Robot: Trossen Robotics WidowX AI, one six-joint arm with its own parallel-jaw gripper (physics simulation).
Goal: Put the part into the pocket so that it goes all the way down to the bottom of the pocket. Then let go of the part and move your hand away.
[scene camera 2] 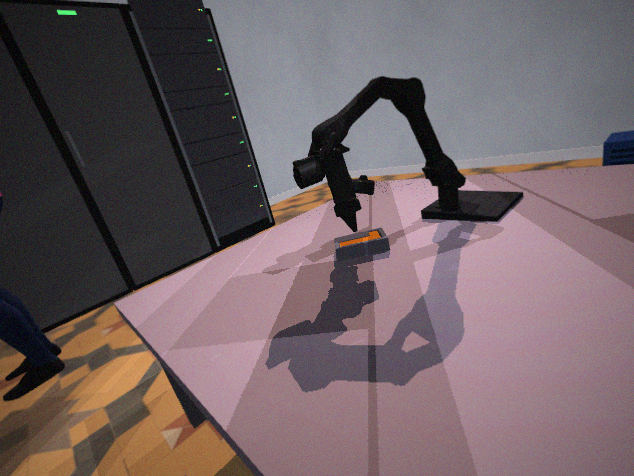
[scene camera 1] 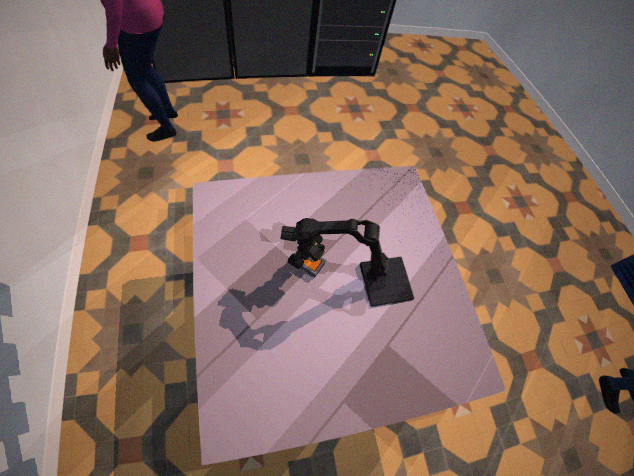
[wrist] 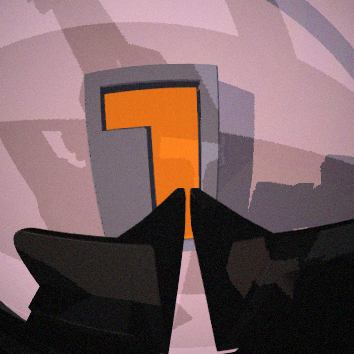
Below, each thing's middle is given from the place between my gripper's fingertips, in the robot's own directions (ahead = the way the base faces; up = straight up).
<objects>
The orange L-shaped part (wrist: 172, 112) lies 20 mm behind my hand and 40 mm below it. Also, from my hand: grey pocket block (wrist: 121, 162) (20 mm behind, 10 mm to the right, 50 mm below).
</objects>
